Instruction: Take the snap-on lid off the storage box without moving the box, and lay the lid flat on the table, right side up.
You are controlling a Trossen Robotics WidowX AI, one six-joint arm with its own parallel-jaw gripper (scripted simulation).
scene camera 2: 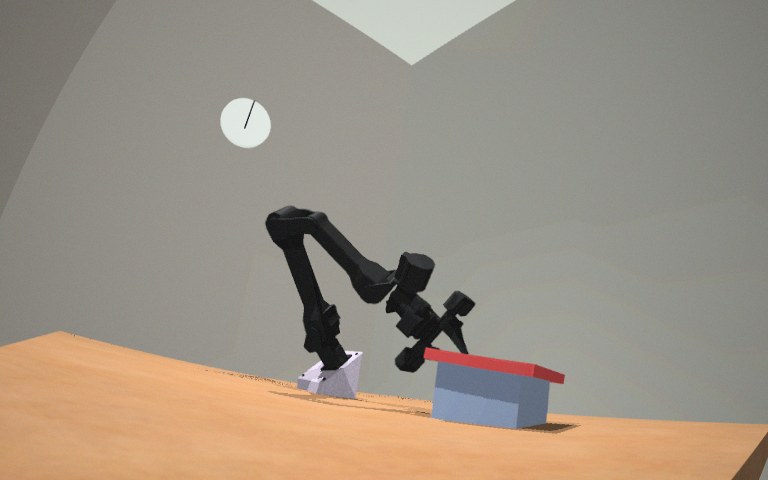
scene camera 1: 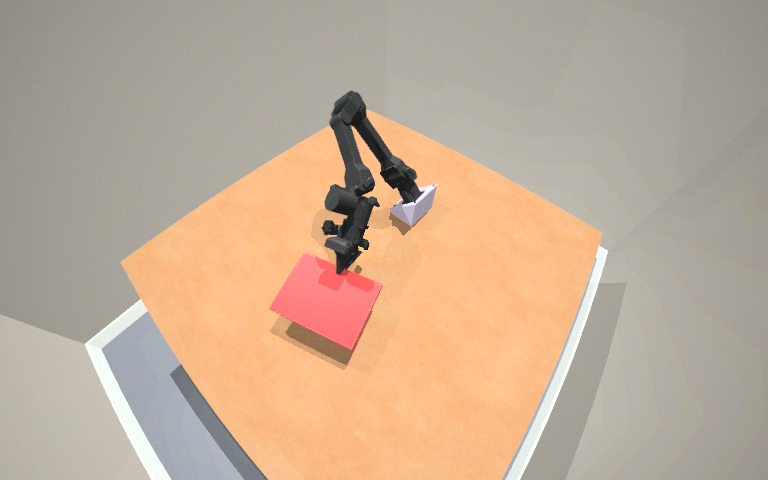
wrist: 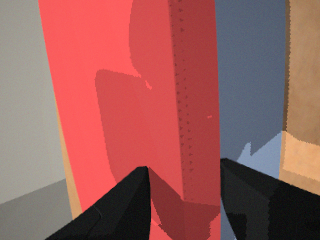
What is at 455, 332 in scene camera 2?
The gripper.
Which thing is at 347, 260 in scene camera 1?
The gripper.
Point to a blue-grey storage box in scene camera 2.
At 464, 394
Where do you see a red lid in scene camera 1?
336, 307
